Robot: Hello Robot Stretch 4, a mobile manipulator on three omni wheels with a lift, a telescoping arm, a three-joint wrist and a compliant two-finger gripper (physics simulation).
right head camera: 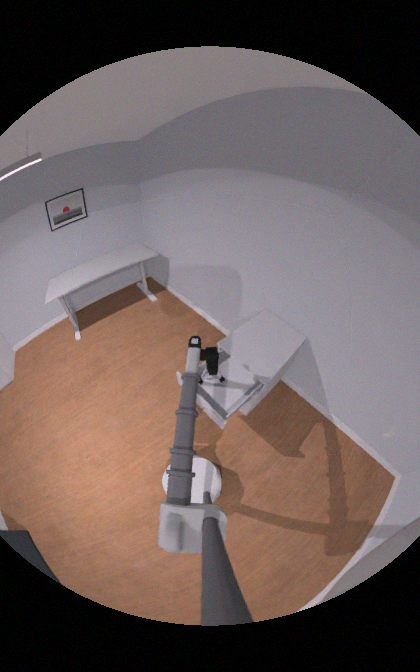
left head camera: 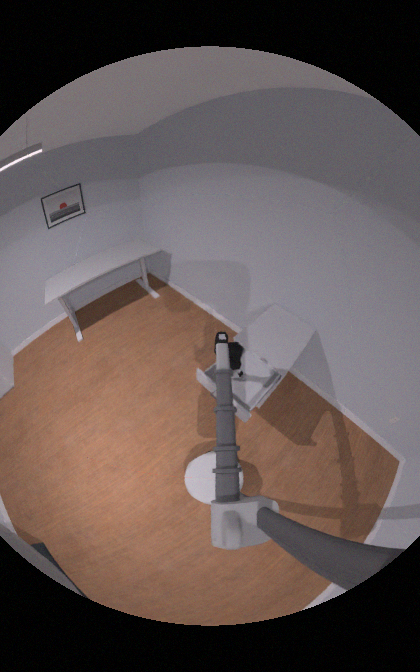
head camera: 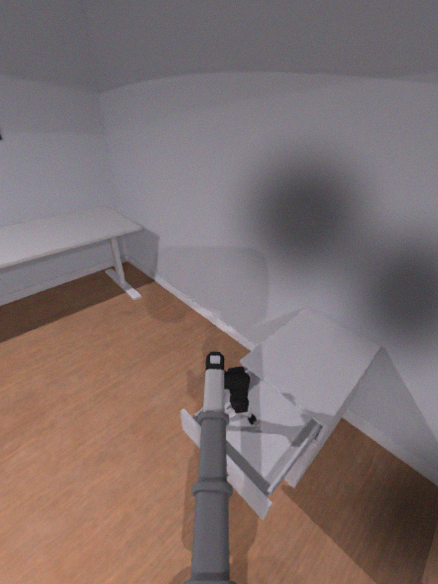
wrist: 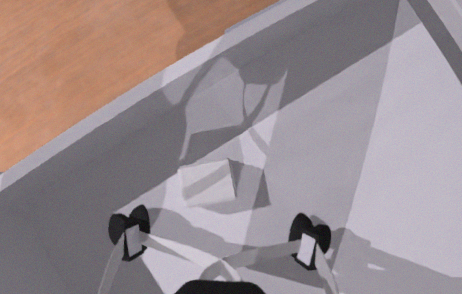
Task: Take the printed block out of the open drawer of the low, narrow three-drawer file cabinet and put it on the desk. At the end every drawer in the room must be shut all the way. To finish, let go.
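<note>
A small pale block (wrist: 207, 182) lies on the floor of the open drawer, close to its front panel, in the wrist view. The open drawer (head camera: 272, 450) (left head camera: 257, 387) (right head camera: 232, 397) (wrist: 410, 165) sticks out from the low white cabinet (head camera: 312, 350) (left head camera: 277, 332) (right head camera: 265, 337). My gripper (wrist: 221, 228) is open and empty, with its two black fingertips wide apart. It hangs over the drawer, and the block shows beyond the fingertips, between their lines. The arm hides part of the drawer in the head view. The white desk (head camera: 60, 232) (left head camera: 100, 265) (right head camera: 100, 267) stands at the left wall.
The cabinet stands against the right wall (head camera: 210, 200). The telescoping arm (head camera: 212, 475) (left head camera: 226, 425) (right head camera: 184, 430) crosses above the drawer front. A pale piece of furniture (right head camera: 5, 362) shows at the left edge, and a dark one (right head camera: 30, 555) at the lower left. A framed picture (left head camera: 63, 206) hangs above the desk.
</note>
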